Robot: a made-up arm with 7 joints.
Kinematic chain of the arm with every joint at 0, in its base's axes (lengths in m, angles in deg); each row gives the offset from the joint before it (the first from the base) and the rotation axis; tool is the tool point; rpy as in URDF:
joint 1: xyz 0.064 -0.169 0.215 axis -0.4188 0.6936 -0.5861
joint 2: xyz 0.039 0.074 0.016 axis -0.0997 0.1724 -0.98
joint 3: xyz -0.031 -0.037 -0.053 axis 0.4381 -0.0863 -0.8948
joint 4: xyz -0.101 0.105 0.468 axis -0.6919 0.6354 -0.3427
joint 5: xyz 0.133 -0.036 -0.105 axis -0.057 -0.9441 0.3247
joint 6: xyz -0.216 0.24 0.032 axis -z
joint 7: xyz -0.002 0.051 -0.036 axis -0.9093 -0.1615 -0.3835
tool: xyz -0.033 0.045 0.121 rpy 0 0 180
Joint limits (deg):
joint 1: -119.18..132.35
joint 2: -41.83..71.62
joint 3: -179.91..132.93
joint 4: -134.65..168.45
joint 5: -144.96..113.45
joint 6: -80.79..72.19
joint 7: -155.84..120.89
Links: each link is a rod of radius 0.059 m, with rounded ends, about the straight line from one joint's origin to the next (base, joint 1, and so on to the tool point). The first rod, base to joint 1, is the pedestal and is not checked.
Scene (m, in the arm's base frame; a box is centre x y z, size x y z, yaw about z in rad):
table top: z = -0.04
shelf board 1: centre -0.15 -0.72 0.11 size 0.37 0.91 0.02 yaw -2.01
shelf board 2: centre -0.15 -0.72 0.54 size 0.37 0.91 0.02 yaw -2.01
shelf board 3: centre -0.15 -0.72 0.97 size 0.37 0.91 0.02 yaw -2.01
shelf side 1: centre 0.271 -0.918 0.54 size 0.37 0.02 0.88 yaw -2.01
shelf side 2: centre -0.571 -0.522 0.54 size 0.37 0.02 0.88 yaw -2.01
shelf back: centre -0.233 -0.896 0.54 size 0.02 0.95 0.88 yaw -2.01
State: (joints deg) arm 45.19 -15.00 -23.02 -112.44 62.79 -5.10 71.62
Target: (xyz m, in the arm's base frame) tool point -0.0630 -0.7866 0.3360
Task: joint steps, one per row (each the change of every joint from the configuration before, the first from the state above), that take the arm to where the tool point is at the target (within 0.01 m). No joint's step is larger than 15 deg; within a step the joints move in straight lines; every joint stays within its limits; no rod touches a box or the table.
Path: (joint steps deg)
1: -6.79 6.72 14.83 8.29 2.05 -5.77 -2.22
2: -6.79 6.72 14.82 8.30 2.06 -5.76 -2.22
3: -6.79 6.72 14.83 8.29 2.05 -5.77 -2.23
4: -6.79 6.71 14.82 8.30 2.05 -5.76 -2.22
5: -6.78 6.72 14.83 8.29 2.05 -5.77 -2.22
6: -6.79 6.72 14.82 8.30 2.06 -5.76 -2.22
7: -6.79 6.72 14.83 8.29 2.05 -5.77 -2.22
8: -6.79 6.72 14.82 8.29 2.05 -5.76 -2.22
9: -6.79 6.72 14.83 8.30 2.06 -5.77 -2.23
10: -6.79 6.72 14.82 8.29 2.05 -5.77 -2.22
11: -5.10 -4.31 0.17 -8.63 10.04 3.08 5.60
12: -5.09 -4.31 0.16 -8.64 10.05 3.08 5.60
13: -5.10 -4.30 0.16 -8.63 10.04 3.07 5.59

